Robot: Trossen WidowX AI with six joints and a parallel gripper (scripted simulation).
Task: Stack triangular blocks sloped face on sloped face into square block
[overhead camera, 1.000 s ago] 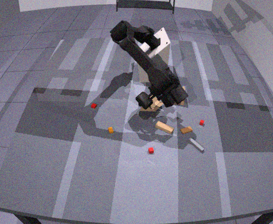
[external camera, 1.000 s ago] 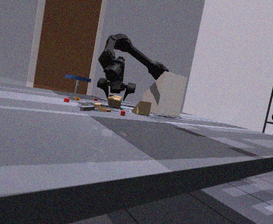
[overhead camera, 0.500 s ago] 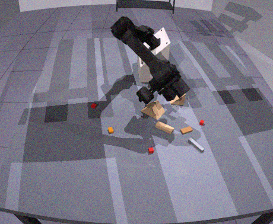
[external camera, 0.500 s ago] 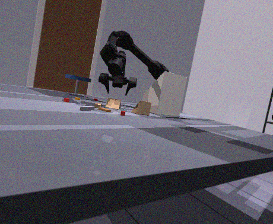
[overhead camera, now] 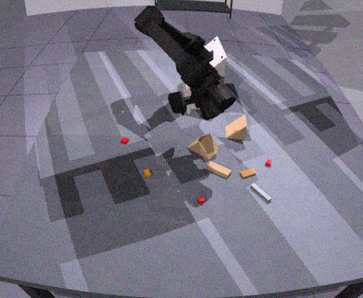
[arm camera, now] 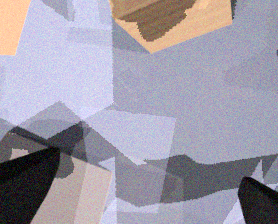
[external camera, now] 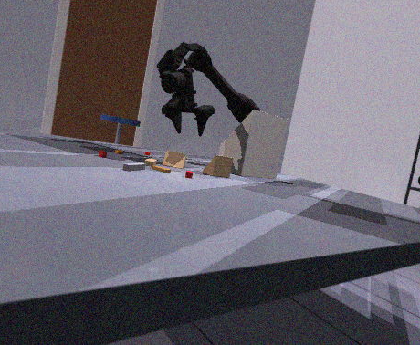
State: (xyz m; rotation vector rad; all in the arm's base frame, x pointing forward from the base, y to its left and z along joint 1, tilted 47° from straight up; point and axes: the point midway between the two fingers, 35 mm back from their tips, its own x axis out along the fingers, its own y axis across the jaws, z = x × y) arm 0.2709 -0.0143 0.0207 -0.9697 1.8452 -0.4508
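Now: gripper tip 9 cm above the triangular block, 5 cm short of it and 4 cm to the right of it. The rest, counted from my gripper tip: grey bar: 24 cm ahead, 22 cm to the left, 10 cm below; then orange cube: 19 cm ahead, 13 cm to the right, 10 cm below; then tan long block: 15 cm ahead, 10 cm below, 9 cm to the left.
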